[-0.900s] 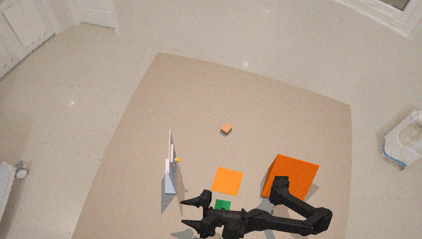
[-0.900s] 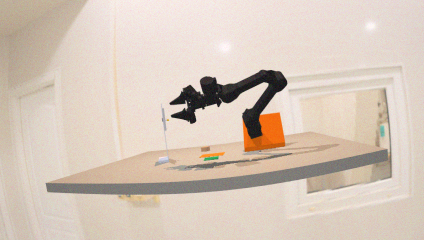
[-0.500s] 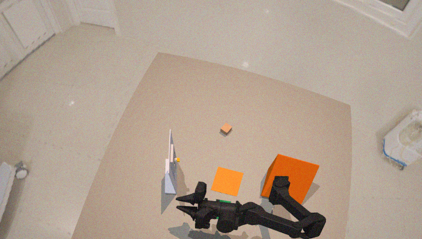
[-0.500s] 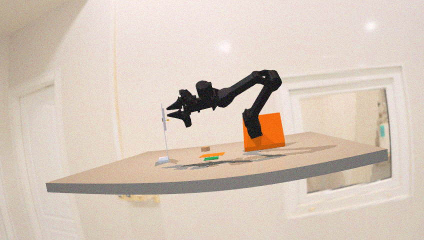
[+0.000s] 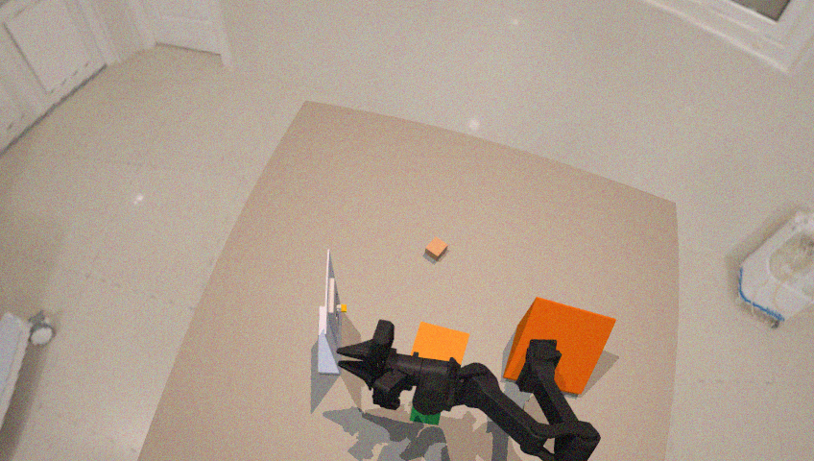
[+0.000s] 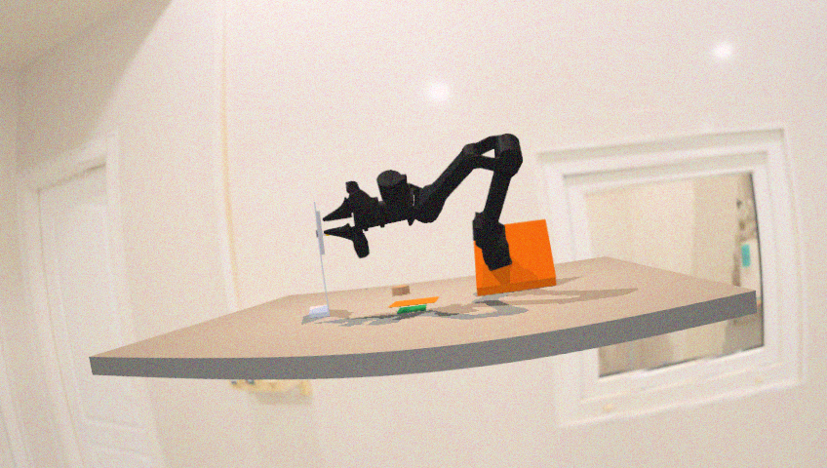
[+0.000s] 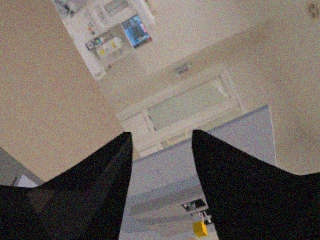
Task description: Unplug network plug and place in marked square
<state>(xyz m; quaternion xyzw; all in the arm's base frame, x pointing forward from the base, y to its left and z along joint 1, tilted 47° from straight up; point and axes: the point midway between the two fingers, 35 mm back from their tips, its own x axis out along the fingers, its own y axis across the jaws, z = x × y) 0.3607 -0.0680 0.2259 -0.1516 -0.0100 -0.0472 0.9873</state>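
The yellow plug is 2 cm ahead of my gripper tip, 11 cm to the right of it and 1 cm below it. The rest, counted from my gripper tip: green patch (19 cm behind, 2 cm to the left, 22 cm below); thin pale tab (3 cm ahead, 11 cm to the right, 1 cm below); upright white panel (4 cm ahead, 10 cm to the right, 9 cm below).
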